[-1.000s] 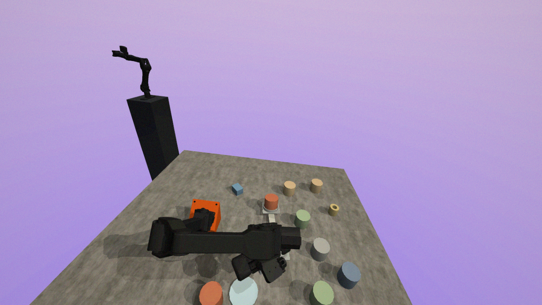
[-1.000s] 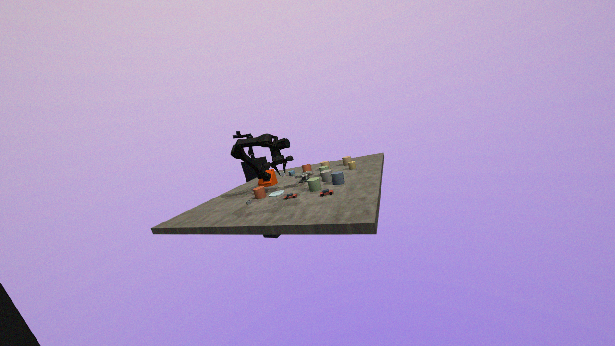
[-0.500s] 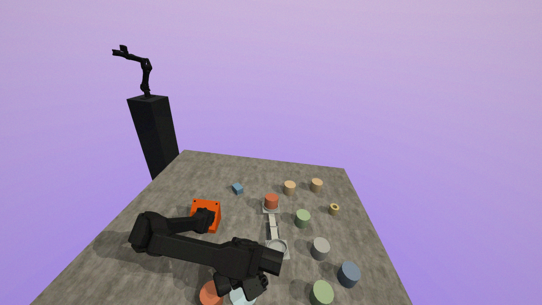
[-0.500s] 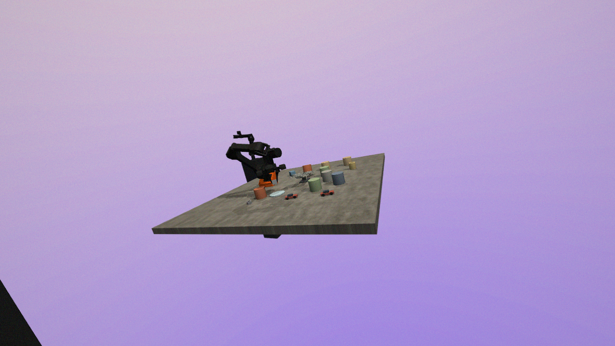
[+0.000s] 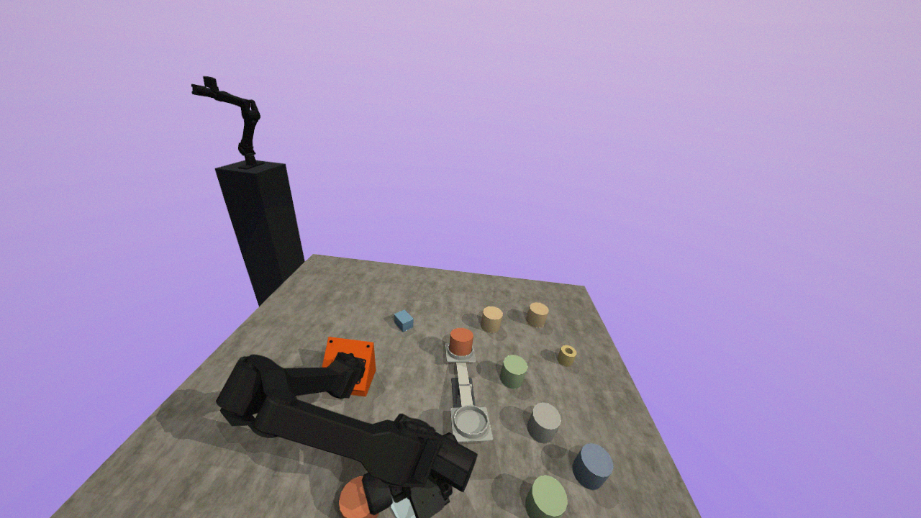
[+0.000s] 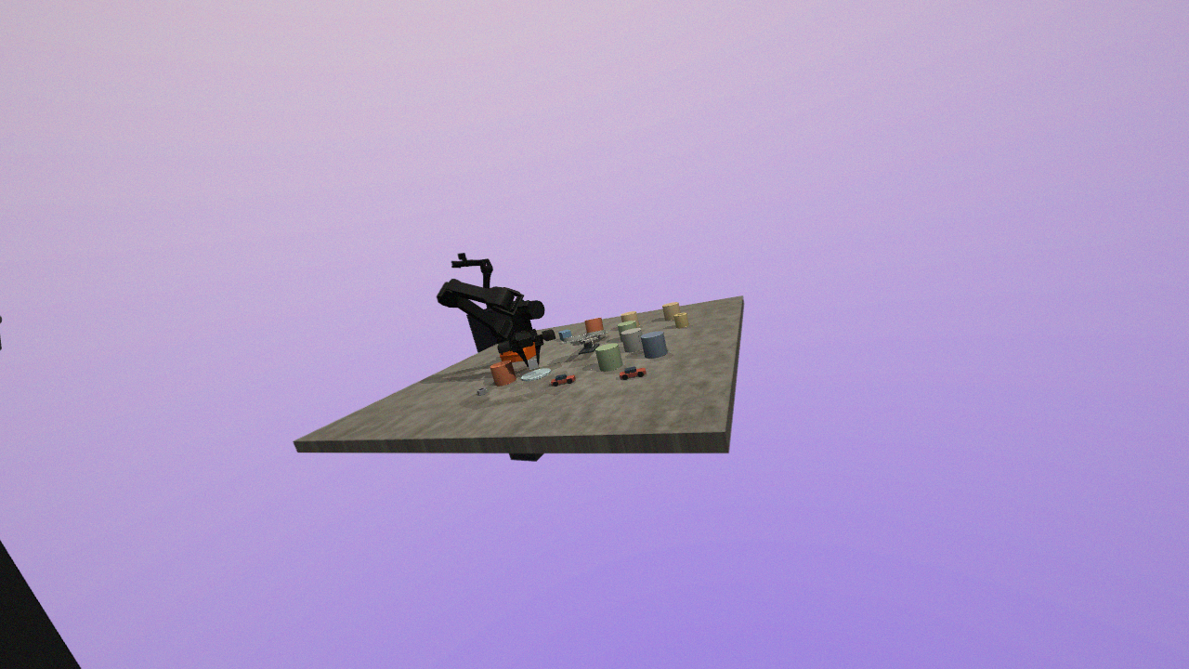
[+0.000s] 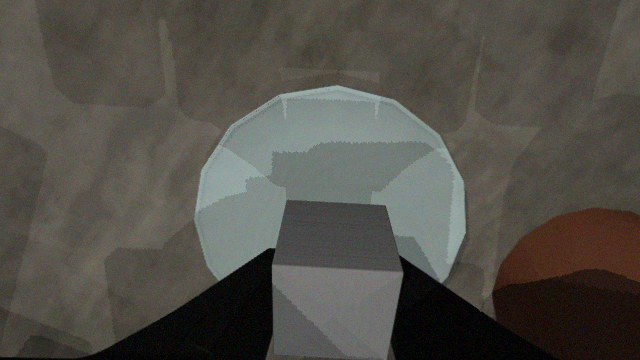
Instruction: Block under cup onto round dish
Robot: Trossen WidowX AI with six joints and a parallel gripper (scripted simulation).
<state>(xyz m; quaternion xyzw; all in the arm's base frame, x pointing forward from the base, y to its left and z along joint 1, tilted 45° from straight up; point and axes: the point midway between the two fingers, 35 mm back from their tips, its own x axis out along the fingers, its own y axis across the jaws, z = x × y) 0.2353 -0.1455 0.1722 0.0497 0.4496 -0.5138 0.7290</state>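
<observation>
My gripper tip is 10 mm below the grey block. From my gripper tip the other things lie so: nut (110 mm behind, 140 mm to the right, 30 mm below); then balance beam (70 mm ahead, 260 mm to the left); then pale blue round dish (30 mm below).
</observation>
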